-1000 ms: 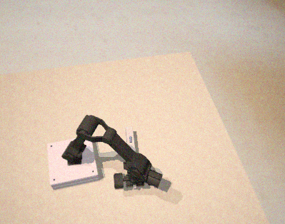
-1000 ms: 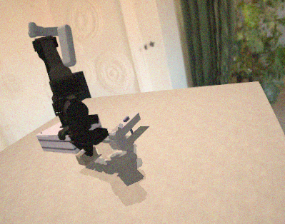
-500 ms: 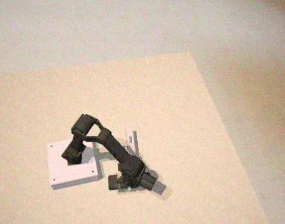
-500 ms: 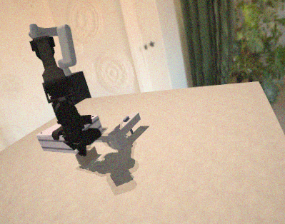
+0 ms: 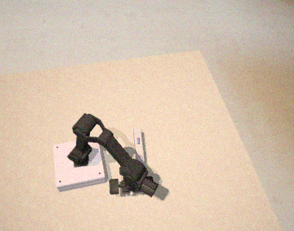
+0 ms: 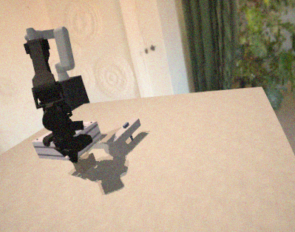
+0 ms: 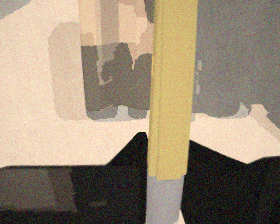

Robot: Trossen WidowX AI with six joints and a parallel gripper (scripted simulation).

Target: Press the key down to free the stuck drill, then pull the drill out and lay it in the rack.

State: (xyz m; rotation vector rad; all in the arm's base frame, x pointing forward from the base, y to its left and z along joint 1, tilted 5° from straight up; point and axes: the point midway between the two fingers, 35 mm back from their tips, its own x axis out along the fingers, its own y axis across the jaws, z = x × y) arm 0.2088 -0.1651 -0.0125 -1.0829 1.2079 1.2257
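My gripper tip is 10 mm past the tan rack, 50 mm to the right of it and 40 mm above it. The rest, counted from my gripper tip: blue key (70 mm ahead, 230 mm to the left).
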